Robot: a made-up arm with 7 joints. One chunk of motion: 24 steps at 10 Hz.
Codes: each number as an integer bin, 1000 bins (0 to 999) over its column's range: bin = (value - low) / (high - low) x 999, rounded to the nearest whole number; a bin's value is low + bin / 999 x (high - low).
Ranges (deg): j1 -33..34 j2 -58..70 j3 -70..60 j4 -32..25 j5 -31..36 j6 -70..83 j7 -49..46
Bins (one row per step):
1: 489 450 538 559 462 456 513
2: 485 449 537 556 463 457 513
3: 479 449 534 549 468 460 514
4: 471 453 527 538 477 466 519
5: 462 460 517 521 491 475 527
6: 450 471 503 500 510 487 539
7: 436 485 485 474 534 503 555
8: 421 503 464 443 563 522 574
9: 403 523 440 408 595 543 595
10: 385 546 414 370 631 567 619
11: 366 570 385 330 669 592 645
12: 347 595 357 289 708 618 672
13: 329 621 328 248 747 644 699
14: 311 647 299 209 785 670 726
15: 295 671 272 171 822 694 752
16: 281 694 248 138 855 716 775
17: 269 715 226 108 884 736 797
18: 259 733 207 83 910 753 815
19: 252 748 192 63 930 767 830
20: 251 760 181 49 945 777 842
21: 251 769 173 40 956 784 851
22: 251 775 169 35 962 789 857
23: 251 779 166 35 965 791 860
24: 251 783 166 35 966 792 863
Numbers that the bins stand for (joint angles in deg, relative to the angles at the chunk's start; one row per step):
1: -0.20 -0.34 0.01 -0.11 -0.02 -0.16 -0.22
2: -0.47 -0.47 -0.12 -0.28 0.05 -0.01 -0.22
3: -0.87 -0.47 -0.51 -0.68 0.39 0.45 -0.12
4: -1.41 0.04 -1.42 -1.30 0.99 1.37 0.35
5: -2.02 0.94 -2.72 -2.27 1.93 2.75 1.12
6: -2.82 2.35 -4.54 -3.47 3.20 4.59 2.26
7: -3.76 4.14 -6.89 -4.95 4.81 7.04 3.78
8: -4.76 6.45 -9.62 -6.72 6.76 9.95 5.58
9: -5.97 9.01 -12.74 -8.72 8.90 13.16 7.58
10: -7.18 11.96 -16.13 -10.89 11.32 16.84 9.86
11: -8.45 15.03 -19.90 -13.17 13.87 20.67 12.34
12: -9.73 18.24 -23.54 -15.51 16.48 24.65 14.90
13: -10.93 21.57 -27.32 -17.85 19.10 28.63 17.47
14: -12.14 24.90 -31.09 -20.08 21.65 32.61 20.04
15: -13.22 27.97 -34.60 -22.24 24.13 36.29 22.51
16: -14.15 30.92 -37.73 -24.13 26.34 39.66 24.70
17: -14.96 33.61 -40.59 -25.84 28.29 42.72 26.79
18: -15.63 35.92 -43.06 -27.26 30.03 45.32 28.50
19: -16.10 37.84 -45.02 -28.41 31.37 47.47 29.93
20: -16.17 39.38 -46.45 -29.20 32.38 49.00 31.07
21: -16.17 40.53 -47.49 -29.72 33.12 50.07 31.93
22: -16.17 41.30 -48.01 -30.00 33.52 50.84 32.50
23: -16.17 41.81 -48.40 -30.00 33.72 51.14 32.78
24: -16.17 42.32 -48.40 -30.00 33.79 51.30 33.07

